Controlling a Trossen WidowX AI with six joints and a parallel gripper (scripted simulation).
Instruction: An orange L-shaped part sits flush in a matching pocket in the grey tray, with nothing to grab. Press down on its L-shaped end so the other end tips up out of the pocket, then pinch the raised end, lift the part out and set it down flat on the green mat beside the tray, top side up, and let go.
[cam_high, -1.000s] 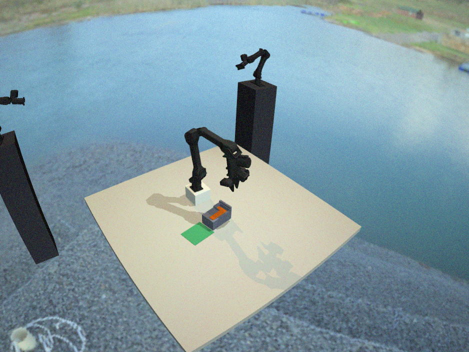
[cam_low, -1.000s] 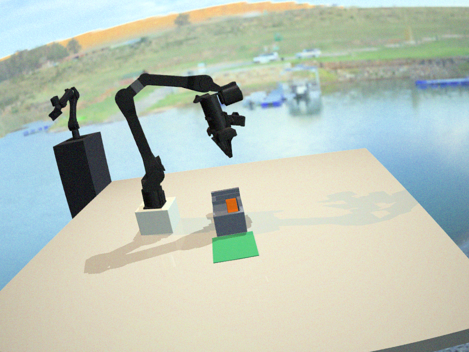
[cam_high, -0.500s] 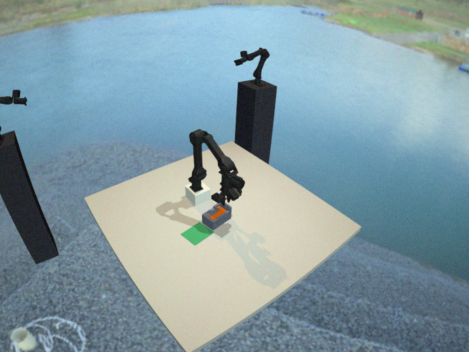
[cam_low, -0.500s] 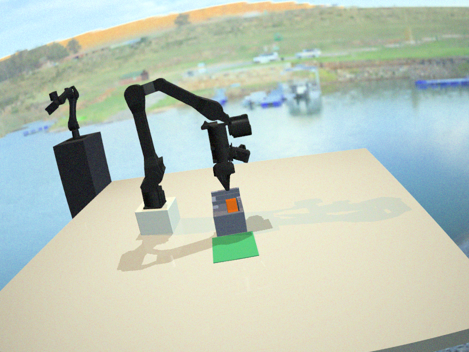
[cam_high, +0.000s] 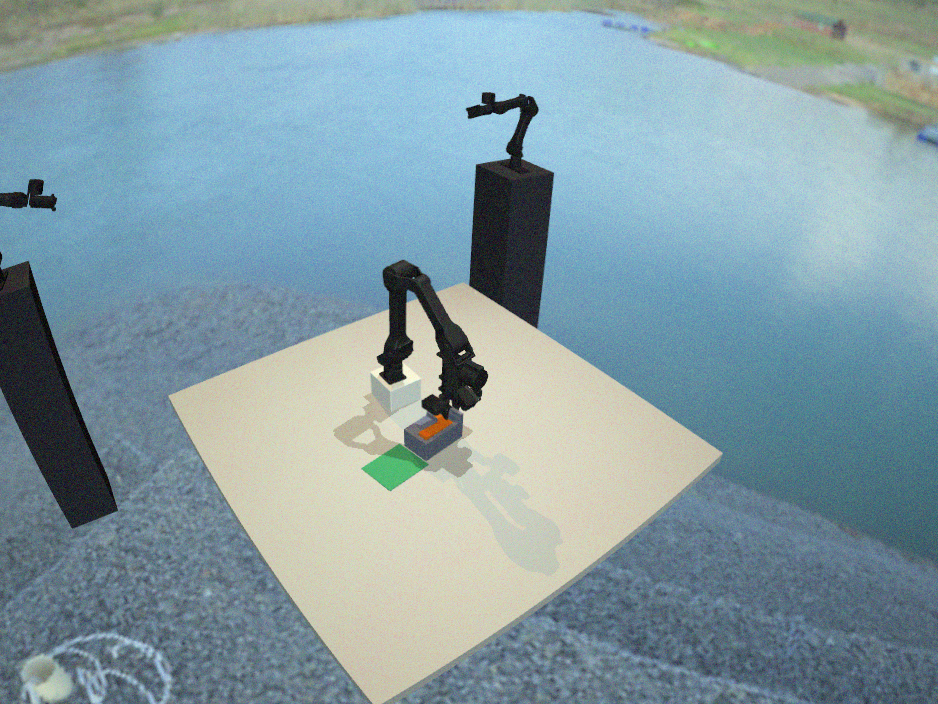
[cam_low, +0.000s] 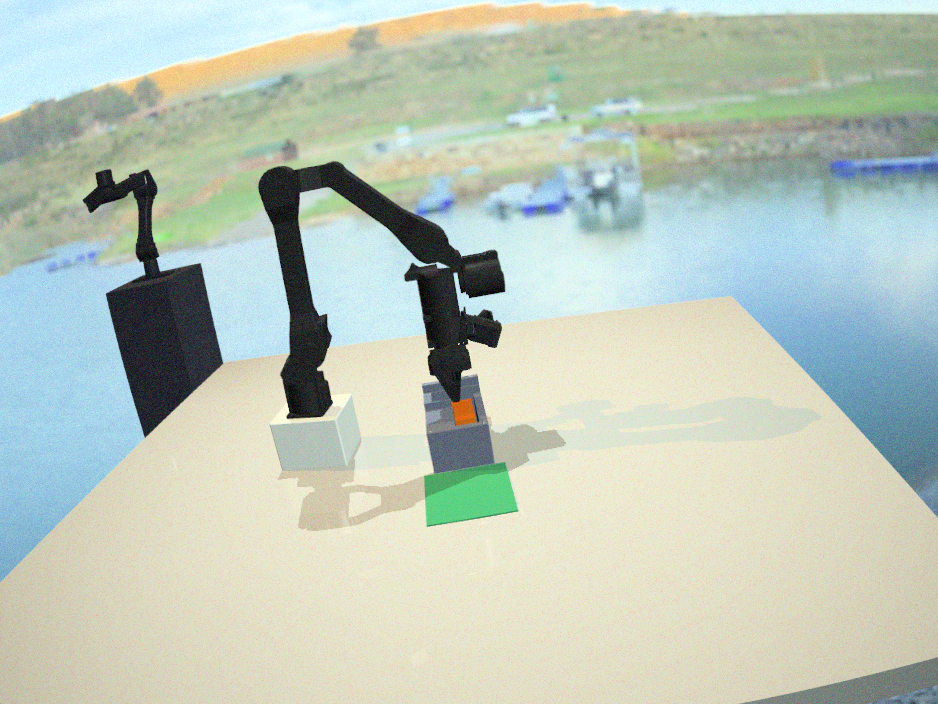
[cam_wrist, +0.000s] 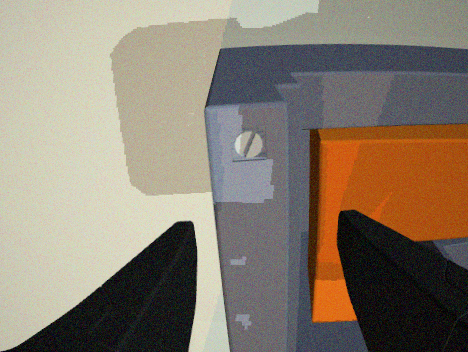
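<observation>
Right now my gripper tip is 50 mm to the left of the orange L-shaped part and 10 mm above it. From my gripper tip the other things lie so: green mat 220 mm to the right, 70 mm below, 40 mm ahead.
</observation>
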